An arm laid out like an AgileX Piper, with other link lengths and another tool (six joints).
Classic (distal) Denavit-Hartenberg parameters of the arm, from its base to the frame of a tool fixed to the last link. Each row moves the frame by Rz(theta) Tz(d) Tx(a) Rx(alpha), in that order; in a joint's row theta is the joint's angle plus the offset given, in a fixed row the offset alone. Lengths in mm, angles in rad.
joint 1: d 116.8; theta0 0; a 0; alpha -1.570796
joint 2: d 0; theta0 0.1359; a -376.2; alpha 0
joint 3: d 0; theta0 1.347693; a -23.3; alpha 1.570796
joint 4: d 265.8; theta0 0; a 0; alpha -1.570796
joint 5: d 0; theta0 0; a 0; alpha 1.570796
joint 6: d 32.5; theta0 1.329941; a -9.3; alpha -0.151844
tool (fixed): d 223.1; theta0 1.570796; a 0; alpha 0
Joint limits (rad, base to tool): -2.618..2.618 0..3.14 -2.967..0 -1.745..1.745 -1.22..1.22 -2.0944..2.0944
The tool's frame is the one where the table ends.
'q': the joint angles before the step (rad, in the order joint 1, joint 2, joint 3, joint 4, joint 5, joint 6). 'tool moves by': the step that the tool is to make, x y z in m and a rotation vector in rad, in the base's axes. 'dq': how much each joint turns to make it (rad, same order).
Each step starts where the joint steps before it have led.
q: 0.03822 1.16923 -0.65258 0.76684 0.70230 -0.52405
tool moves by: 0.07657 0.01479 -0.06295 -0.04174 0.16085 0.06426
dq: 0.03556 0.36674 -0.16821 -0.00571 -0.01991 -0.04803
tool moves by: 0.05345 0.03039 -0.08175 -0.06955 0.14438 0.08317
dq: 0.08244 0.32200 -0.19058 -0.08785 -0.00654 0.06031
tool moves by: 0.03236 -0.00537 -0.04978 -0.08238 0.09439 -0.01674
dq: 0.01452 0.17255 -0.15472 -0.15384 0.03517 0.16642
